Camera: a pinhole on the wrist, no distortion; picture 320 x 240 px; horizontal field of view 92.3 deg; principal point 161.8 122.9 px. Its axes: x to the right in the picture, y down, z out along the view. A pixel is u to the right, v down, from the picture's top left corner.
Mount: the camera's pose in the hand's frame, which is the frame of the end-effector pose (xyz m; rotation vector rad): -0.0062 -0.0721 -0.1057 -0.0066 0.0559 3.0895
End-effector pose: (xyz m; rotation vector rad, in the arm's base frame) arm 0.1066 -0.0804 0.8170 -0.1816 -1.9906 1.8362
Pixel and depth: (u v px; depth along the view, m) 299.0 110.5 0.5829
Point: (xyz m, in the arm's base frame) 0.3915 -0.7089 0.6636
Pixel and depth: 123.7 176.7 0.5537
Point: -0.1313 -0.4844 1.0728
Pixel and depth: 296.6 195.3 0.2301
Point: 0.2801 -0.2964 0.9234
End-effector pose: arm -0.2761 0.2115 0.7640 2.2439 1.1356 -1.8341
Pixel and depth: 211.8 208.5 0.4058
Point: -0.6898 0.1987 0.9130
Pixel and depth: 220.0 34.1 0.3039
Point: -0.3757 -0.0202 0.7538
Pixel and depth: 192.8 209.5 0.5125
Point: -0.8130 0.2064 0.8829
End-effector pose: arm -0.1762 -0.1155 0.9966 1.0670 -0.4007 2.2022
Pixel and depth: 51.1 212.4 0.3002
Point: 0.0157 0.0467 1.2765
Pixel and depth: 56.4 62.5 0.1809
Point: -0.1881 -0.1020 1.1366
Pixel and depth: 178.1 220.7 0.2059
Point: 0.0314 -0.0408 1.0324
